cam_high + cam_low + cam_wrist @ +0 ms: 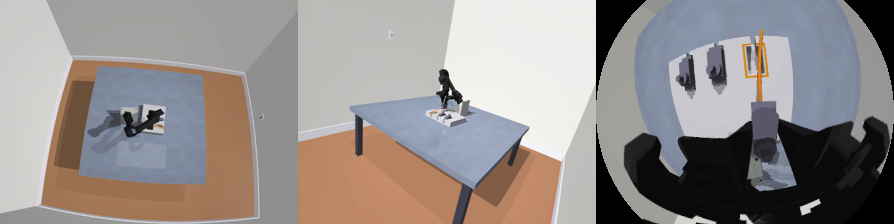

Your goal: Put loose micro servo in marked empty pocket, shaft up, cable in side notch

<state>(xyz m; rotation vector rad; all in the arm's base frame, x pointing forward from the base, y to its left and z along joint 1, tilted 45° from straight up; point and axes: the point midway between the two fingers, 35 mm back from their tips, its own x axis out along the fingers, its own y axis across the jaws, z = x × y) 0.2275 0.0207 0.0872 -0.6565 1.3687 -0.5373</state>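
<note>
The white robot deck is 20 mm behind my gripper tip, 70 mm to the left of it and 100 mm below it.
</note>
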